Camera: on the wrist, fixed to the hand. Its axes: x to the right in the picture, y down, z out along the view.
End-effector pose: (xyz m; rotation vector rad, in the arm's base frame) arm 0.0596 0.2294 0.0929 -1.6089 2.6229 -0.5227
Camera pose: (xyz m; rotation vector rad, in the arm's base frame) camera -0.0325 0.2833 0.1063 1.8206 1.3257 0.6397
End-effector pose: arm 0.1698 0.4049 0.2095 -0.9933 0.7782 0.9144
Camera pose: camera 0.0752 0.3883 0.1612 -1.0350 -0.4210 -2.2977
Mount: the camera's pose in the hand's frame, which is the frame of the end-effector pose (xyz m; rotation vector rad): -0.0017 0.0978 -0.0447 -0.2793 -1.0224 2.8916
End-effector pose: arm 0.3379 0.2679 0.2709 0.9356 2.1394 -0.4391
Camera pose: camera 0.3886 0.3580 0.3005 1.7165 -1.0365 0.7304
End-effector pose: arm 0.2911 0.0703 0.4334 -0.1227 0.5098 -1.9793
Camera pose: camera 0.3601 0.0491 0.3537 -0.2587 -0.0907 1.0482
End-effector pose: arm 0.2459 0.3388 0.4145 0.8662 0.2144 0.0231
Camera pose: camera 0.2420 0.4358 0.4609 0.0957 -2.0525 2.1331
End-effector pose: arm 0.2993 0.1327 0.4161 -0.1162 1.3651 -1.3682
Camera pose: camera 0.3268 0.1927 0.3312 0.6529 -0.1550 1.2731
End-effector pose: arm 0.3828 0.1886 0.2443 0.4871 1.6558 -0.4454
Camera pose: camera 0.4000 0.2946 0.2507 1.3858 -0.9056 1.4240
